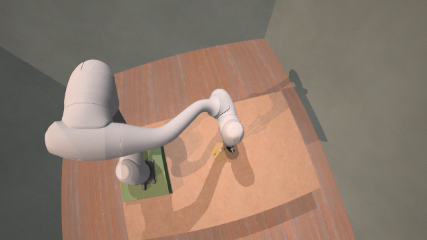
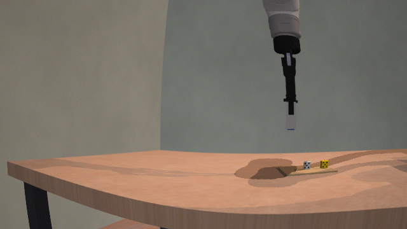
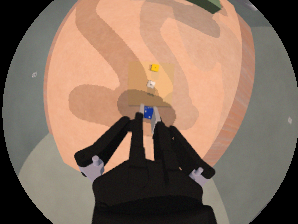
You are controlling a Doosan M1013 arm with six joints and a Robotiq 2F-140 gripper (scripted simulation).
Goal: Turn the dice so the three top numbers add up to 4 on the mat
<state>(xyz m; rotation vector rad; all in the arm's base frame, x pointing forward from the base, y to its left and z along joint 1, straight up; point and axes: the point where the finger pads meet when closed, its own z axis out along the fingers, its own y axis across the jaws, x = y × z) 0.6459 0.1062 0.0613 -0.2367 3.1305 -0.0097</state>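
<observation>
The white die lies 13 cm below my hand, 5 cm behind it and 1 cm to the right of it. From my hand the other things lie so: yellow die (13 cm below, 10 cm behind, 2 cm to the right); then tan mat (14 cm below, 5 cm behind, 1 cm to the right); then blue die (2 cm below).
</observation>
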